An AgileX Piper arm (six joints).
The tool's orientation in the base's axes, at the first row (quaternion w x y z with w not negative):
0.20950 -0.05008 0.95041 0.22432
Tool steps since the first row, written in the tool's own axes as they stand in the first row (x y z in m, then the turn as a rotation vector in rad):
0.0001 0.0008 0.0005 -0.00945 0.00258 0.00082
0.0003 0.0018 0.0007 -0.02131 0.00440 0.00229
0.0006 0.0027 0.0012 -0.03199 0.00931 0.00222
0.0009 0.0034 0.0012 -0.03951 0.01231 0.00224
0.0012 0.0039 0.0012 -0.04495 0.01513 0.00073
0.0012 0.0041 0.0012 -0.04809 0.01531 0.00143
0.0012 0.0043 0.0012 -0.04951 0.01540 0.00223
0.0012 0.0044 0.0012 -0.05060 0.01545 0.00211
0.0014 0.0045 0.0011 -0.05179 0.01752 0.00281
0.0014 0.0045 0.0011 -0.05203 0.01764 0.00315
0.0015 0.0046 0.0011 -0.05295 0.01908 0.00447
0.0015 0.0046 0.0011 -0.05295 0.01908 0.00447
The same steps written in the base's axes. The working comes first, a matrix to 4 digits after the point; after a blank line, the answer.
The tool's axes in the first row as the columns of a matrix, in the base's axes (used below as rounded here):
-0.9072 -0.1892 0.3758
-0.0012 0.8943 0.4474
-0.4207 0.4054 -0.8116

-0.0001 0.0009 -0.0001 0.00839 0.00269 0.00436
-0.0003 0.0019 0.0000 0.01936 0.00499 0.00889
-0.0006 0.0030 -0.0001 0.02809 0.00936 0.01543
-0.0010 0.0036 0.0000 0.03436 0.01206 0.01979
-0.0014 0.0040 0.0001 0.03819 0.01391 0.02445
-0.0014 0.0042 0.0002 0.04127 0.01439 0.02528
-0.0015 0.0044 0.0003 0.04284 0.01483 0.02526
-0.0015 0.0045 0.0003 0.04377 0.01482 0.02584
-0.0017 0.0045 0.0003 0.04473 0.01699 0.02661
-0.0017 0.0045 0.0003 0.04505 0.01725 0.02648
-0.0018 0.0046 0.0003 0.04611 0.01913 0.02638
-0.0018 0.0046 0.0003 0.04611 0.01913 0.02638

